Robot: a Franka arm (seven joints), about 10 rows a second.
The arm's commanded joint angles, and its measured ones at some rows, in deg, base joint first. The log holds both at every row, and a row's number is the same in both.
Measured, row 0:
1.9, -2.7, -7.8, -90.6, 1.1, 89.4, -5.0
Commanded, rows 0 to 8:
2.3, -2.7, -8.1, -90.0, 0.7, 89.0, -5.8
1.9, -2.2, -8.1, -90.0, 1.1, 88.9, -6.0
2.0, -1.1, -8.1, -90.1, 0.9, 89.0, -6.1
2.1, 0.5, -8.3, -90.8, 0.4, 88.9, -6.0
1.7, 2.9, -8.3, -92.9, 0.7, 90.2, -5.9
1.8, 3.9, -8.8, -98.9, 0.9, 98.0, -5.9
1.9, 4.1, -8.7, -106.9, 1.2, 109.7, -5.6
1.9, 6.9, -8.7, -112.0, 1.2, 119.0, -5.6
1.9, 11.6, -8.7, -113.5, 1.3, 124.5, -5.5
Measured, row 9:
1.6, 8.1, -8.4, -109.1, 1.1, 116.9, -5.0
